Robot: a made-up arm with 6 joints. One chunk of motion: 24 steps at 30 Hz.
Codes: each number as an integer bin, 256 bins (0 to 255) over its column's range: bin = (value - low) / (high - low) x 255, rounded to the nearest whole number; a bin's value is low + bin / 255 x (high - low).
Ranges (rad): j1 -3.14..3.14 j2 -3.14..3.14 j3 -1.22..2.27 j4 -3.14..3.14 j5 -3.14..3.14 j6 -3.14..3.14
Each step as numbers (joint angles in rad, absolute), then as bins.
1 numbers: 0.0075 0.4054 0.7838 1.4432 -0.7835 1.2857
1 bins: 128 144 146 186 96 180
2 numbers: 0.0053 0.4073 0.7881 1.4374 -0.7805 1.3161
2 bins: 128 144 147 186 96 181
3 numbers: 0.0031 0.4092 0.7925 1.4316 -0.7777 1.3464
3 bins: 128 144 147 186 96 182
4 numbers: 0.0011 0.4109 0.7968 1.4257 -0.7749 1.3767
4 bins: 128 144 147 185 96 183
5 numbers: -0.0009 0.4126 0.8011 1.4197 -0.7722 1.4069
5 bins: 127 144 148 185 96 185
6 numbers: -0.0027 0.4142 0.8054 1.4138 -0.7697 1.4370
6 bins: 127 144 148 185 96 186
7 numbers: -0.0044 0.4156 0.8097 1.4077 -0.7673 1.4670
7 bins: 127 144 148 185 96 187
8 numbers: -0.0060 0.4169 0.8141 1.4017 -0.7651 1.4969
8 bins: 127 144 149 184 96 188
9 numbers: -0.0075 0.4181 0.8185 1.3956 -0.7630 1.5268
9 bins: 127 144 149 184 97 189
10 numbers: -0.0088 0.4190 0.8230 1.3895 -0.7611 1.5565
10 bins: 127 145 149 184 97 191
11 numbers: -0.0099 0.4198 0.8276 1.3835 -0.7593 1.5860
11 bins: 127 145 150 184 97 192
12 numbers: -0.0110 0.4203 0.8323 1.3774 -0.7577 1.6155
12 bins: 127 145 150 183 97 193
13 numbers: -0.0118 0.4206 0.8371 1.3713 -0.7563 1.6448
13 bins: 127 145 150 183 97 194
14 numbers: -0.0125 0.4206 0.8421 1.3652 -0.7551 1.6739
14 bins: 127 145 151 183 97 195
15 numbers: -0.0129 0.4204 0.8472 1.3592 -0.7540 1.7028
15 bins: 127 145 151 183 97 197
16 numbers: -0.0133 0.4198 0.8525 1.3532 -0.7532 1.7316
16 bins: 127 145 151 182 97 198
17 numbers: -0.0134 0.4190 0.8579 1.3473 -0.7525 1.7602
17 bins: 127 145 152 182 97 199
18 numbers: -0.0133 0.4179 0.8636 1.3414 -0.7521 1.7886
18 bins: 127 144 152 182 97 200
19 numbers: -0.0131 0.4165 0.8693 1.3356 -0.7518 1.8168
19 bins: 127 144 153 182 97 201
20 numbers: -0.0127 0.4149 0.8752 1.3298 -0.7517 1.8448
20 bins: 127 144 153 181 97 202
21 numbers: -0.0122 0.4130 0.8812 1.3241 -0.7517 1.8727
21 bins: 127 144 154 181 97 204
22 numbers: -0.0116 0.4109 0.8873 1.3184 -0.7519 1.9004
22 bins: 127 144 154 181 97 205
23 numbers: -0.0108 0.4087 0.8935 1.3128 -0.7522 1.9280
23 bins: 127 144 154 181 97 206
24 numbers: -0.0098 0.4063 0.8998 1.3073 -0.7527 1.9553
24 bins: 127 144 155 181 97 207
